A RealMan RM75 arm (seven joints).
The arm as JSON. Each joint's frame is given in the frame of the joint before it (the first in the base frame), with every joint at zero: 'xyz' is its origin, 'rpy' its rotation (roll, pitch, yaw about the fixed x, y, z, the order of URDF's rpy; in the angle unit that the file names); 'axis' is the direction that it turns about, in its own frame. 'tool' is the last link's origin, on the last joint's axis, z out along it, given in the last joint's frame.
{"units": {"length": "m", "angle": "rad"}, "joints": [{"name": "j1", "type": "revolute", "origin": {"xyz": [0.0, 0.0, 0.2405], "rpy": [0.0, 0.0, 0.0]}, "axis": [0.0, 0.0, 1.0]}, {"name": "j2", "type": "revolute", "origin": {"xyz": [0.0, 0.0, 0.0], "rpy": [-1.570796, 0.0, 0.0]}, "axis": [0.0, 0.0, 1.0]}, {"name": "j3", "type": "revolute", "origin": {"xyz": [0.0, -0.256, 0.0], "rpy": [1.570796, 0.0, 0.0]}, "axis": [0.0, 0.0, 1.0]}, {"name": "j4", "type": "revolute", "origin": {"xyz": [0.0, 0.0, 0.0], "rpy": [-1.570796, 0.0, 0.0]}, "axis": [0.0, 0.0, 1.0]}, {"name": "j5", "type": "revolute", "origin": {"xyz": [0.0, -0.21, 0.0], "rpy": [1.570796, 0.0, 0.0]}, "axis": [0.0, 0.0, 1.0]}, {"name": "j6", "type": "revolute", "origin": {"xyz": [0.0, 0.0, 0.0], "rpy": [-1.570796, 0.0, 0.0]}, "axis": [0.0, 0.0, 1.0]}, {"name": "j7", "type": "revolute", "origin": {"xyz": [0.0, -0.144, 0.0], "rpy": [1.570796, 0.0, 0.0]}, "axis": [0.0, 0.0, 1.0]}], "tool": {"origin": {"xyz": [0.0, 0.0, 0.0], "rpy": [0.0, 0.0, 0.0]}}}
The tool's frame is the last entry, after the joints.
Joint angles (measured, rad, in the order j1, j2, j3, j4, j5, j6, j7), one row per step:
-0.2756, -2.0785, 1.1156, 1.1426, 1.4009, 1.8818, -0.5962
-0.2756, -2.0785, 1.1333, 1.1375, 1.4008, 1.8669, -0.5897
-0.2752, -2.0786, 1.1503, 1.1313, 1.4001, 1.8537, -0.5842
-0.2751, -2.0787, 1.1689, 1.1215, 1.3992, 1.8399, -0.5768
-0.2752, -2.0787, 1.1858, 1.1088, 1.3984, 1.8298, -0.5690
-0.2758, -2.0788, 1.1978, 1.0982, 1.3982, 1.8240, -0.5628
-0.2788, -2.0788, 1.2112, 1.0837, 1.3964, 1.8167, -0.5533
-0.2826, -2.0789, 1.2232, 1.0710, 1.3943, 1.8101, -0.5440
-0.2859, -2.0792, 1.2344, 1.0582, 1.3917, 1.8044, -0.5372
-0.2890, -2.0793, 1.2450, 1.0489, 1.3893, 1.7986, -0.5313
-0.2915, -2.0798, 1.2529, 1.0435, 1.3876, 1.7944, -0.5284
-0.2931, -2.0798, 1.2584, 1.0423, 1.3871, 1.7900, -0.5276
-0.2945, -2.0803, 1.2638, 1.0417, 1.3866, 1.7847, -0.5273
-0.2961, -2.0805, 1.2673, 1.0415, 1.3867, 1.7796, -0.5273
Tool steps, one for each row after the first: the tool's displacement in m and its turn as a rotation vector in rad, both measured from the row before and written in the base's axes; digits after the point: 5 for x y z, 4 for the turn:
0.00053, 0.00073, -0.00379, -0.0028, 0.0045, 0.0017
0.00028, 0.00040, -0.00375, -0.0045, 0.0034, 0.0027
-0.00005, 0.00030, -0.00440, -0.0059, 0.0030, 0.0036
-0.00056, -0.00017, -0.00435, -0.0083, 0.0018, 0.0037
-0.00050, -0.00031, -0.00329, -0.0073, 0.0012, 0.0020
-0.00025, 0.00012, -0.00378, -0.0067, -0.0002, 0.0008
0.00014, 0.00027, -0.00334, -0.0051, -0.0004, -0.0011
0.00001, 0.00008, -0.00320, -0.0067, -0.0013, 0.0010
0.00034, 0.00016, -0.00272, -0.0049, -0.0002, -0.0006
0.00060, 0.00012, -0.00198, -0.0042, -0.0001, -0.0009
0.00058, 0.00031, -0.00115, -0.0015, 0.0017, -0.0008
0.00070, 0.00039, -0.00121, -0.0010, 0.0015, 0.0000
0.00056, 0.00060, -0.00082, 0.0003, 0.0019, 0.0004

